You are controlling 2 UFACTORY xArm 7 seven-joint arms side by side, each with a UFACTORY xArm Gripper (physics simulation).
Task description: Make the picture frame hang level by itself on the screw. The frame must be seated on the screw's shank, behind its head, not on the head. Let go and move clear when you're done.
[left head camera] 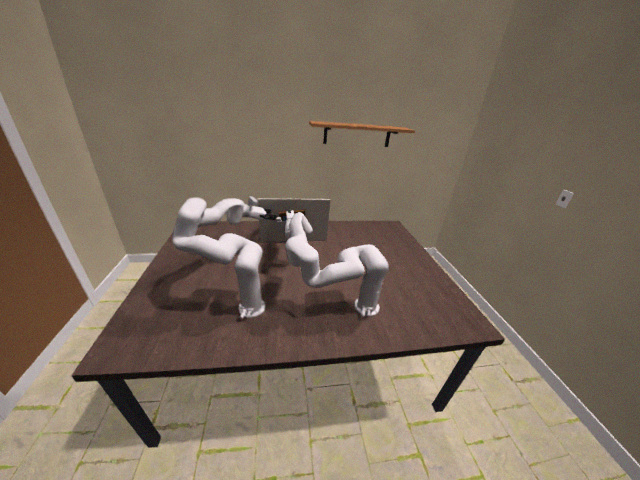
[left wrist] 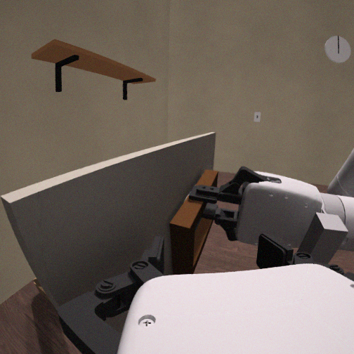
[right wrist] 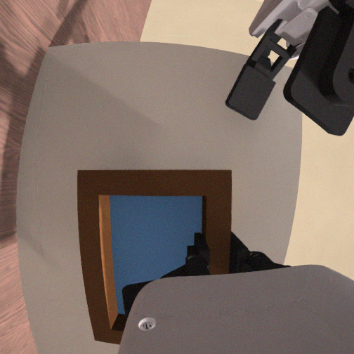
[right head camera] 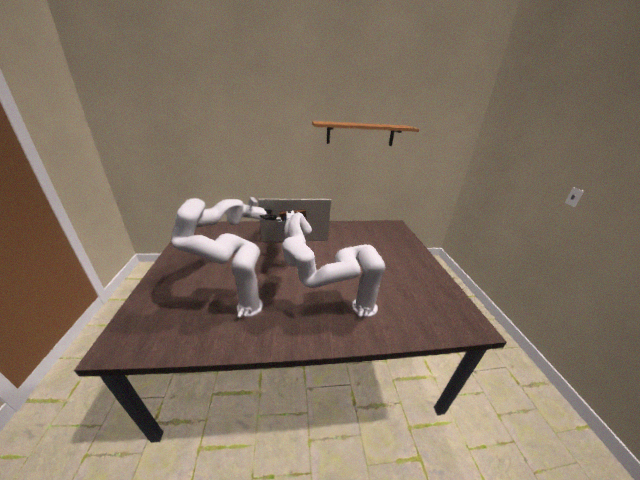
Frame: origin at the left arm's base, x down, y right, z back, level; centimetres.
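Where they show: left gripper, fingertip midpoint: (left head camera: 273, 214) (right head camera: 273, 215); right gripper, fingertip midpoint: (left head camera: 289, 212) (right head camera: 290, 212); left arm's base, origin of the base link: (left head camera: 252, 308) (right head camera: 250, 307); right arm's base, origin of the base link: (left head camera: 366, 307) (right head camera: 364, 307).
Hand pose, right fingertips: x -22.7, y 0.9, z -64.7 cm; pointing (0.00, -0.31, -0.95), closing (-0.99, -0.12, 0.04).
Each offset is from my right fingertips to the centre of the thing. "*": to the spot under its first point. Level surfaces: height alone.
The brown picture frame @[* dx -1.3, dy +7.9, dz +0.3 cm] (left head camera: 301, 212) (right head camera: 302, 212) (left wrist: 185, 240) (right wrist: 155, 182), with a blue picture, is upright close to the front of the grey upright board @[* dx +11.8, dy +18.1, dz -6.7 cm] (left head camera: 317, 227) (right head camera: 318, 227) (left wrist: 100, 220) (right wrist: 150, 100). Its edges run roughly parallel to the board's edges. My right gripper (left wrist: 190, 199) (right wrist: 211, 247) is shut on the frame's upper bar, one finger inside the opening and one above. My left gripper (left wrist: 212, 251) (right wrist: 262, 113) is open and empty, beside the frame near the board's left part. The screw cannot be made out, so how the frame sits on it is hidden.
The board stands at the back of the dark table @[dx +22.6 cm] (left head camera: 336, 335) (right head camera: 336, 335). A wooden wall shelf (left head camera: 361, 126) (right head camera: 364, 125) (left wrist: 95, 61) is higher up behind it. The left gripper and the right gripper are close together in front of the board.
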